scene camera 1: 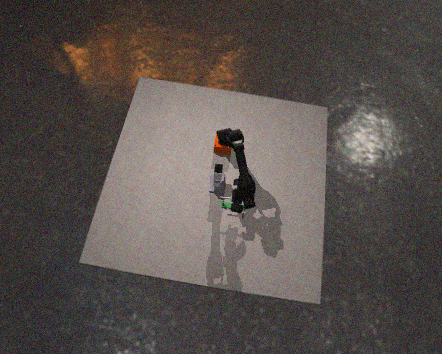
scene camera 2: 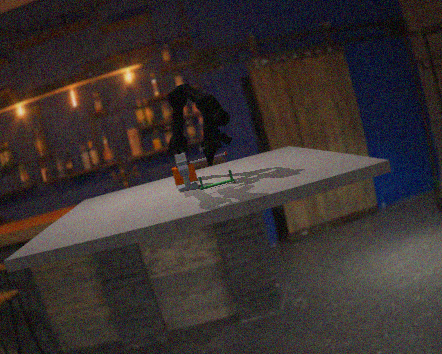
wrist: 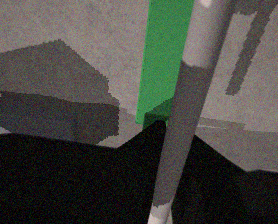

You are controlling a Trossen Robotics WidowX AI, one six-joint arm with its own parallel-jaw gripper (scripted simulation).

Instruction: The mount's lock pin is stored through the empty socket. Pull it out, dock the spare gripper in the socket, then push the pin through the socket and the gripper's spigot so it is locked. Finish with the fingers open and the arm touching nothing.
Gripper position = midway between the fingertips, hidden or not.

My gripper (wrist: 166, 130) carries a lock pin.
